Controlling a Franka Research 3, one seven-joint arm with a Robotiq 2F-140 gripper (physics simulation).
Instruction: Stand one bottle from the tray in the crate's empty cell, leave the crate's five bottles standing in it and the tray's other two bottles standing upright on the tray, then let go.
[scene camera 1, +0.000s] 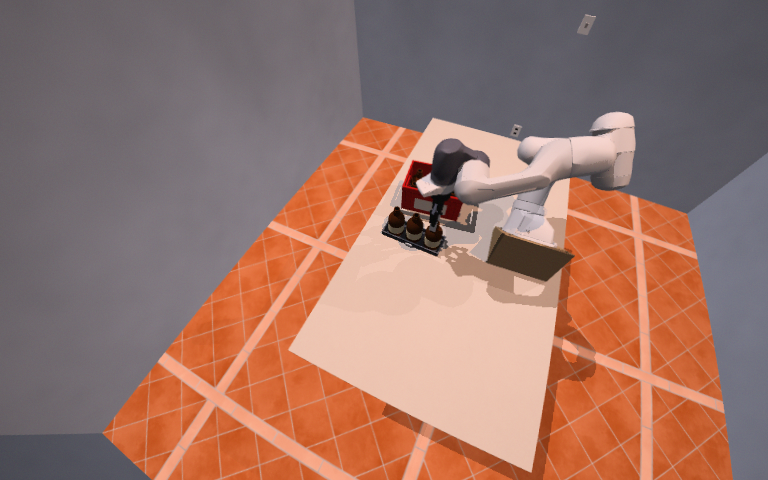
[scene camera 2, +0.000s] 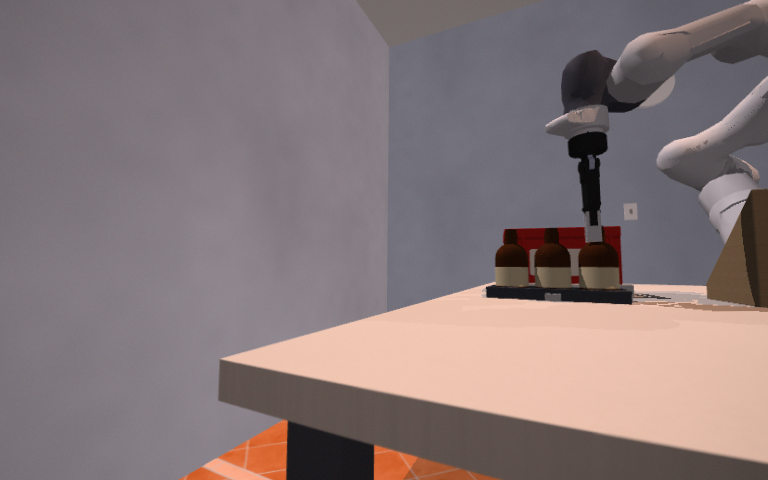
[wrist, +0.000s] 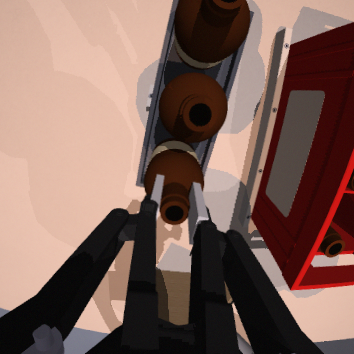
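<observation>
The tray (scene camera 1: 419, 247) (scene camera 2: 521, 292) (wrist: 146, 155) bears three brown bottles with cream labels. My gripper (scene camera 1: 433, 225) (scene camera 2: 593, 234) (wrist: 175, 189) points down and is shut on the neck of the end bottle (scene camera 1: 433, 238) (scene camera 2: 598, 273) (wrist: 172, 167), which looks upright and low at the tray; any gap under it cannot be told. The middle bottle (scene camera 1: 414, 227) (scene camera 2: 552, 271) (wrist: 190, 95) and far bottle (scene camera 1: 395, 220) (scene camera 2: 511, 271) (wrist: 212, 30) stand upright. The red crate (scene camera 1: 408, 198) (scene camera 2: 614, 237) (wrist: 300, 220) is behind the tray; a bottle neck (wrist: 332, 245) shows inside. Its empty cell cannot be made out.
A brown slanted block (scene camera 1: 529, 257) (scene camera 2: 736, 266) (wrist: 175, 295) stands by the arm's base. A grey rail (wrist: 265, 135) runs along the crate's side facing the tray. The arm hangs over part of the crate in the first scene view.
</observation>
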